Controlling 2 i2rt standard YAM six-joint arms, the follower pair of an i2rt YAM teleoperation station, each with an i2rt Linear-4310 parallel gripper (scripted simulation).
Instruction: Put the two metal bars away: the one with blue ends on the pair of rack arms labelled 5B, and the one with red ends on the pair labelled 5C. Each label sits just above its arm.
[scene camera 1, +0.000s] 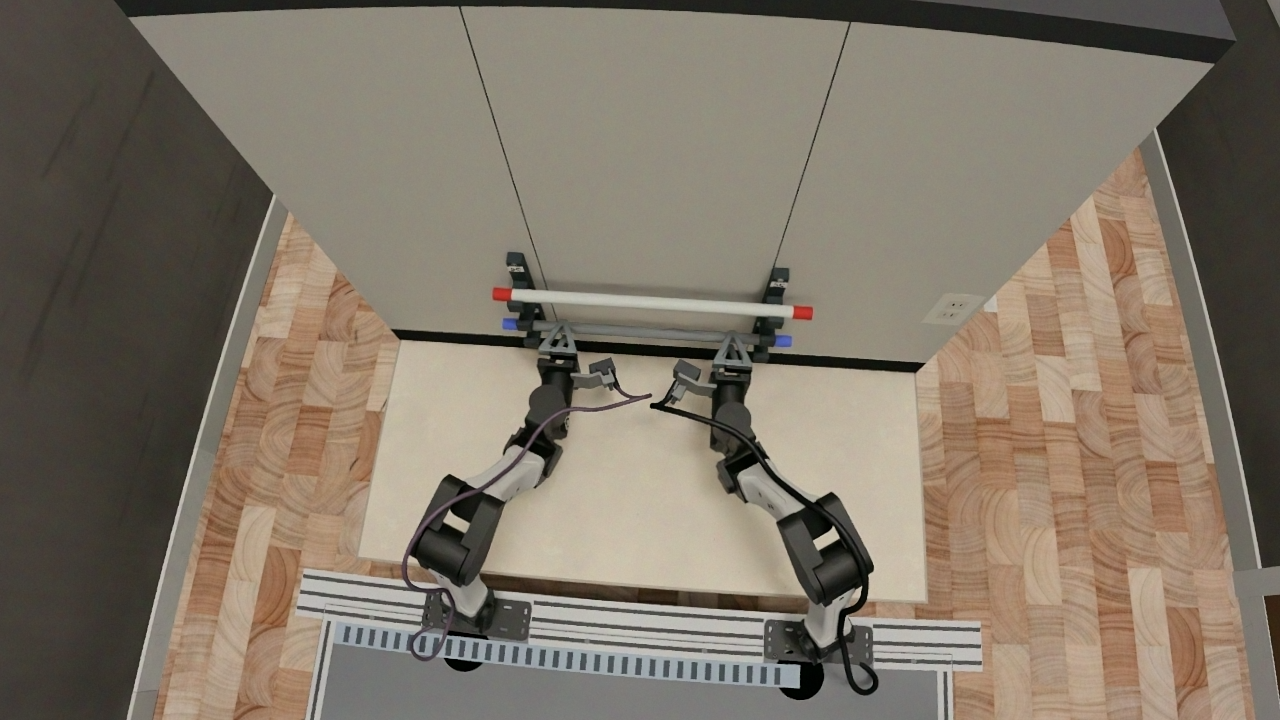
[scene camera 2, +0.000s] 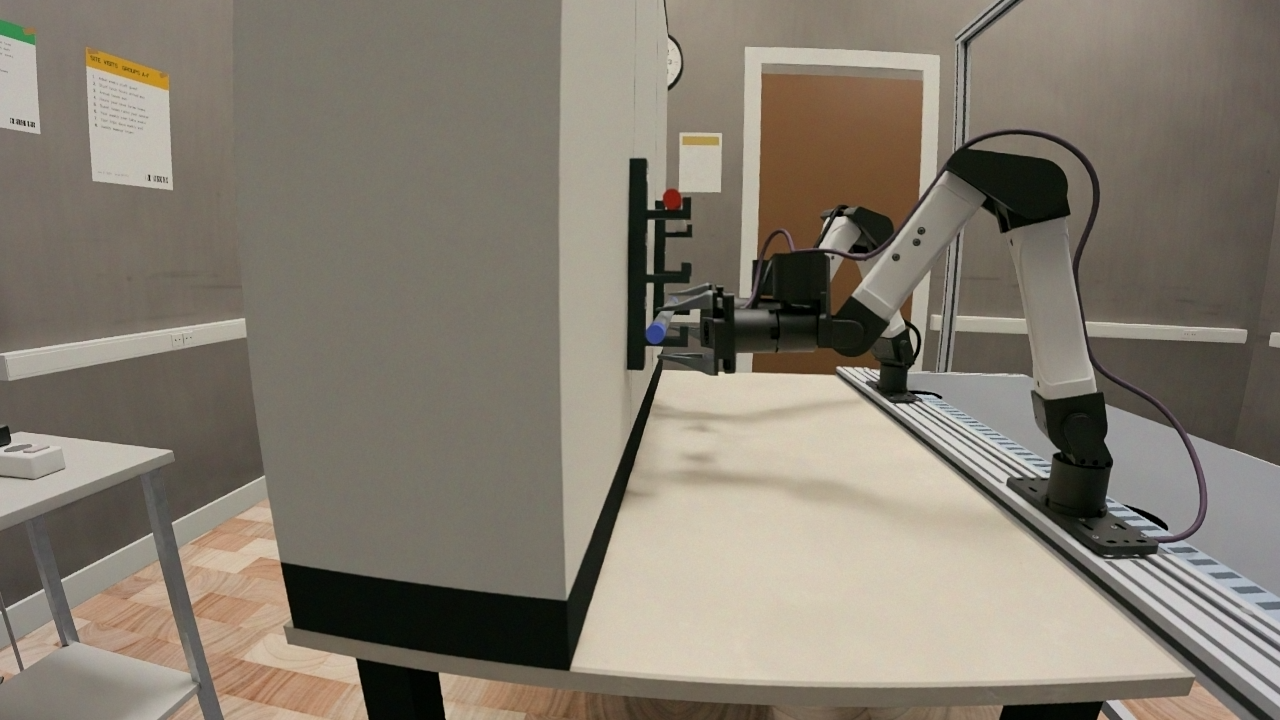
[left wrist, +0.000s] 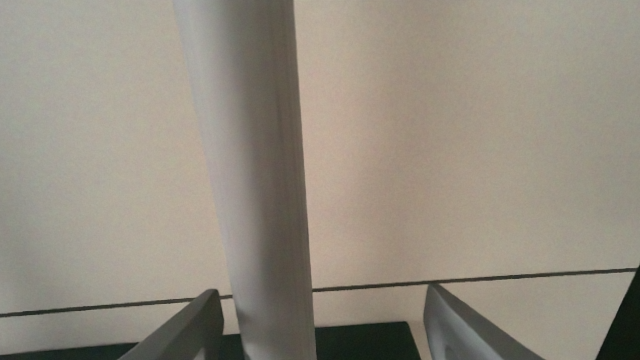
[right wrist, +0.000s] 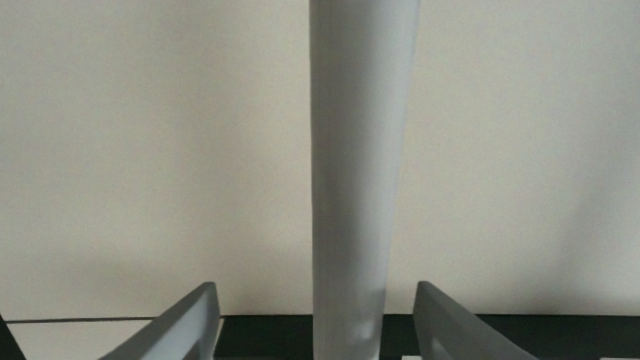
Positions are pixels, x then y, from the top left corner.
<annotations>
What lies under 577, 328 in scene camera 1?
A blue-ended bar.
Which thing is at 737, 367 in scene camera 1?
The right gripper.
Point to the left gripper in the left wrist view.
323, 302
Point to a pale cabinet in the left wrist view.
At 436, 147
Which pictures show the left gripper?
Scene camera 1, scene camera 2 and the left wrist view only.
</annotations>
